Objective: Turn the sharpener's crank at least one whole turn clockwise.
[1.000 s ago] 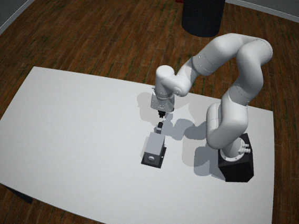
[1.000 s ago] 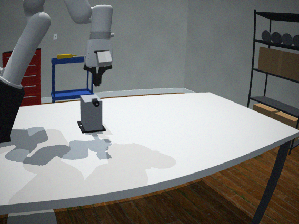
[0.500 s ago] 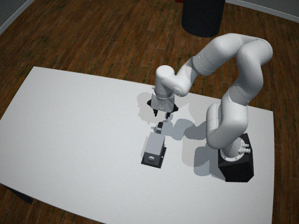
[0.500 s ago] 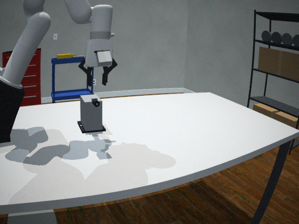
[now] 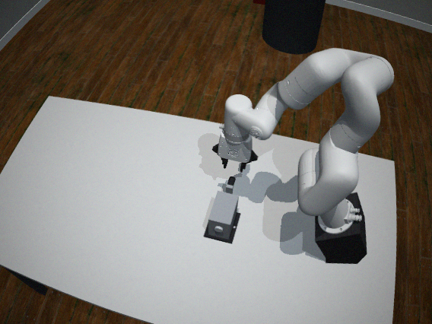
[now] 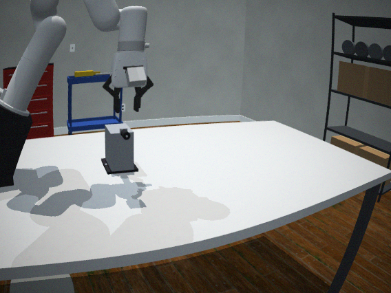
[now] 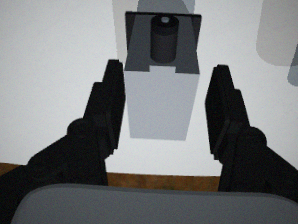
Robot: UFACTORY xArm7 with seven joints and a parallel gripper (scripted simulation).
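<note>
Right now the dark crank knob is 90 mm below my hand and 20 mm to the left of it.
</note>
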